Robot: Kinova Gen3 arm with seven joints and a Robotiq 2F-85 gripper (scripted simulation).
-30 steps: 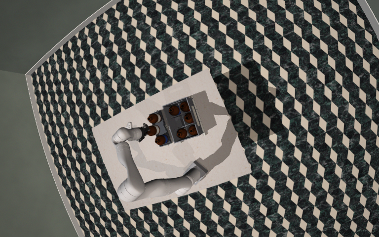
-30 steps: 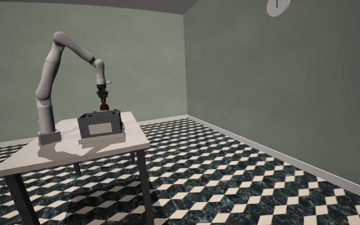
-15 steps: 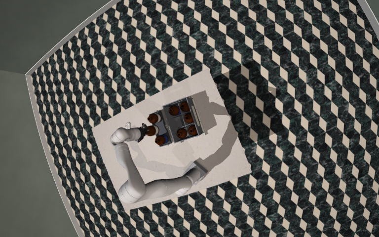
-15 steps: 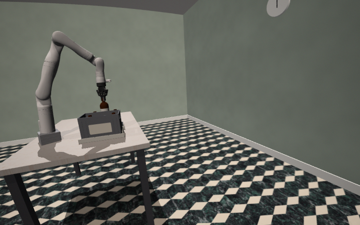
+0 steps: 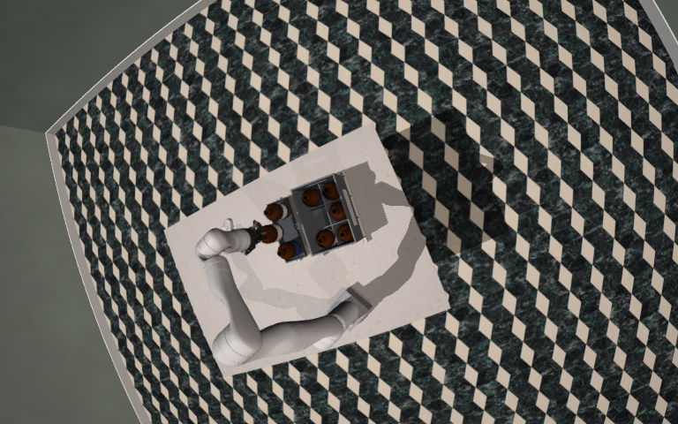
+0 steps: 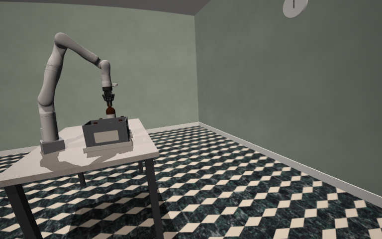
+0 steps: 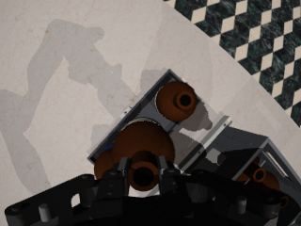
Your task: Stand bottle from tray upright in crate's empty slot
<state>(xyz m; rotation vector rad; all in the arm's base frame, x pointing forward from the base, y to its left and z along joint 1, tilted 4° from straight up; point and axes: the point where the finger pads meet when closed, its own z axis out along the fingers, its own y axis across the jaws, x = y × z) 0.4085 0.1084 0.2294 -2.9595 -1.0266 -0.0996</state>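
Right now my hand is 70 mm above the brown bottle. From my hand the other things lie so: grey tray: 260 mm below; grey crate: 30 mm behind, 220 mm to the right, 190 mm below.
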